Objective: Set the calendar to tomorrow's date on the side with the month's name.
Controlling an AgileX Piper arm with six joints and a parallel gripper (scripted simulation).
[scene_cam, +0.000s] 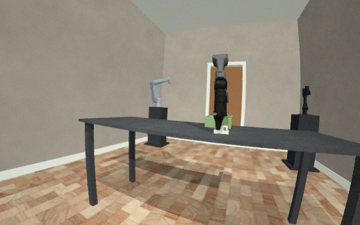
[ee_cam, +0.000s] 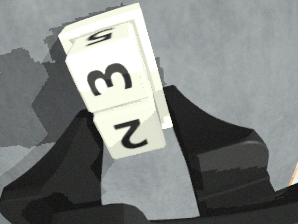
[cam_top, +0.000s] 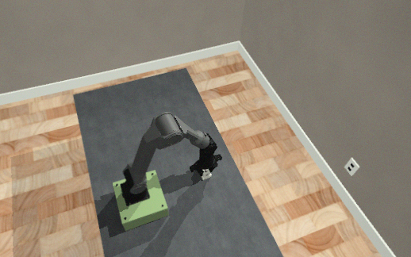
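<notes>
My gripper is now right at the white digit cube. The rest, counted from my hand: calendar tray: 20 mm to the left, 20 mm below.
</notes>
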